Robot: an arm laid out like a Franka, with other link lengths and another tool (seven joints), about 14 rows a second.
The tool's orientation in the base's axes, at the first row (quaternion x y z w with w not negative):
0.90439 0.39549 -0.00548 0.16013
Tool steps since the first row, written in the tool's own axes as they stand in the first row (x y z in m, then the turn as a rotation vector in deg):
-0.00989 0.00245 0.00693 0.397 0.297 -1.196
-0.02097 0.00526 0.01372 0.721 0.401 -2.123
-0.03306 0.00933 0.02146 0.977 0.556 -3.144
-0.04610 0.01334 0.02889 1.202 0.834 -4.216
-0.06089 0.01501 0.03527 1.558 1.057 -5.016
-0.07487 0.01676 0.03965 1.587 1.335 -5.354
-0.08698 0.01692 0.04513 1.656 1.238 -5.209
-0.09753 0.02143 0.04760 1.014 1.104 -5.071
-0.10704 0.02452 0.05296 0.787 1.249 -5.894
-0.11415 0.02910 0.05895 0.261 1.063 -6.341
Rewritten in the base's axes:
-0.00423 -0.01065 -0.00452 0.346 0.446 1.165
-0.00904 -0.02234 -0.00865 0.535 0.884 2.030
-0.01352 -0.03583 -0.01318 0.703 1.268 3.008
-0.01874 -0.04987 -0.01730 0.932 1.567 4.073
-0.02696 -0.06336 -0.02086 1.243 1.914 4.847
-0.03480 -0.07574 -0.02261 1.423 1.857 5.243
-0.04236 -0.08609 -0.02611 1.418 1.926 5.069
-0.04609 -0.09722 -0.02572 0.896 1.512 4.987
-0.04978 -0.10754 -0.02863 0.748 1.500 5.840
-0.05068 -0.11729 -0.03203 0.201 1.374 6.283

